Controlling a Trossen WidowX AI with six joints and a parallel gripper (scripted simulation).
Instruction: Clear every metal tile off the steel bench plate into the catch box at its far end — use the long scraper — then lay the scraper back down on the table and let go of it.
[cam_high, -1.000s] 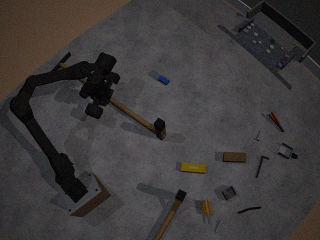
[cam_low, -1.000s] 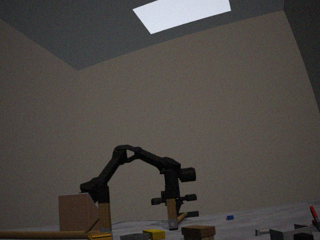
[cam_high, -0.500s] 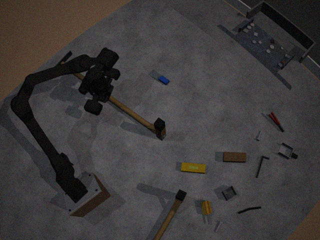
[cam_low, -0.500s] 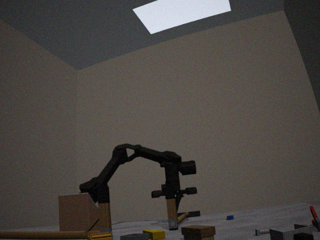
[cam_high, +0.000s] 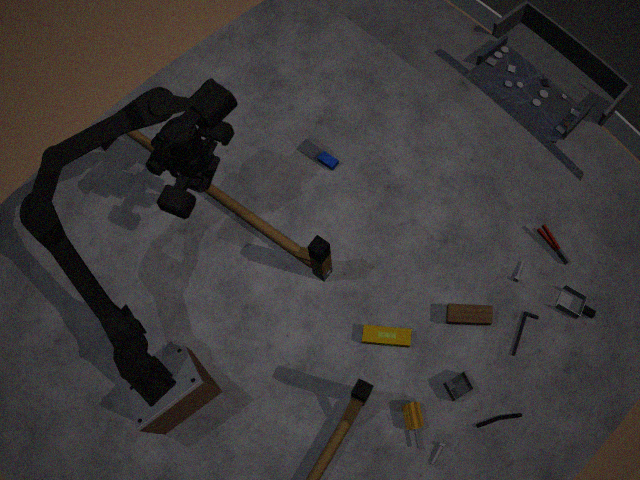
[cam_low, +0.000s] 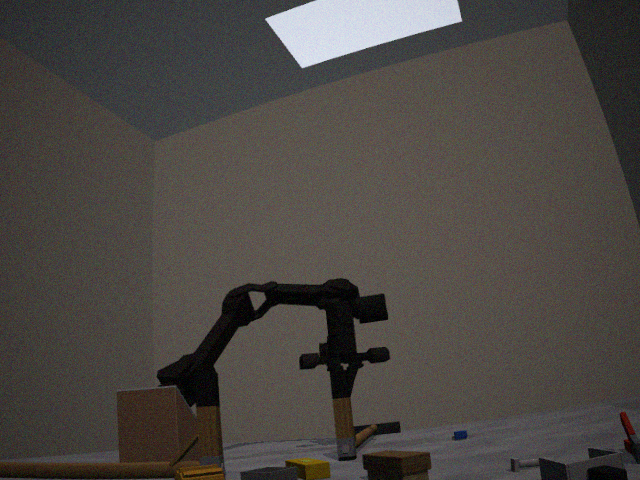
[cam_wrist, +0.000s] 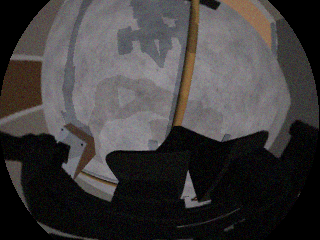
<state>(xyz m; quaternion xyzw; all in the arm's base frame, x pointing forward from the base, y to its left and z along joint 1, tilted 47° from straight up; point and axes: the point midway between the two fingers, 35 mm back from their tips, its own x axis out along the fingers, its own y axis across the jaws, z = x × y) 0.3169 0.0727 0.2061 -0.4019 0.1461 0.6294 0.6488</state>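
Now: gripper tip 2 cm short of the long scraper, 4 cm to the right of it and 4 cm above it. From my gripper tip the other things lie so: grey box 3 cm ahead, 58 cm to the right, 9 cm below; yellow-handled tool 7 cm behind, 56 cm to the right, 8 cm below; yellow block 1 cm ahead, 42 cm to the right, 9 cm below.
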